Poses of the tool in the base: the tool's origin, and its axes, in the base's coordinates. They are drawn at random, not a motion.
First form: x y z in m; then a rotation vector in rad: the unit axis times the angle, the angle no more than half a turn.
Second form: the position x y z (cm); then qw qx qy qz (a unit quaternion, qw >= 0). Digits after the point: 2 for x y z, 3 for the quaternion.
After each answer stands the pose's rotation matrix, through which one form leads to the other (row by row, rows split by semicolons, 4 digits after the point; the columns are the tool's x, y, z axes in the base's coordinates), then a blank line. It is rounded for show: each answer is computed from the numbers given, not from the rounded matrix.
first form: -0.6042 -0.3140 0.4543 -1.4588 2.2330 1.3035
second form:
-60.42 -31.40 45.43 0.086 -0.490 0.749 0.437
-0.5058 -0.8092 -0.2989; -0.6582 0.1380 0.7401; -0.5577 0.5711 -0.6024

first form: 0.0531 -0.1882 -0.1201 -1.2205 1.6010 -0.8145
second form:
5.31 -18.82 -12.01 0.466 -0.497 0.652 -0.332
-0.0710 -0.3392 0.9380; -0.9579 0.2854 0.0307; -0.2781 -0.8964 -0.3452

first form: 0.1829 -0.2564 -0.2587 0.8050 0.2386 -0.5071
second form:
18.29 -25.64 -25.87 0.882 0.387 0.115 -0.244
0.8552 0.5182 0.0139; -0.3410 0.5826 -0.7378; -0.3904 0.6262 0.6749

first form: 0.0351 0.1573 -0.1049 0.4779 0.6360 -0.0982
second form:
3.51 15.73 -10.49 0.921 0.233 0.310 -0.048
0.8038 0.2320 0.5478; 0.0560 0.8872 -0.4579; -0.5923 0.3988 0.7001

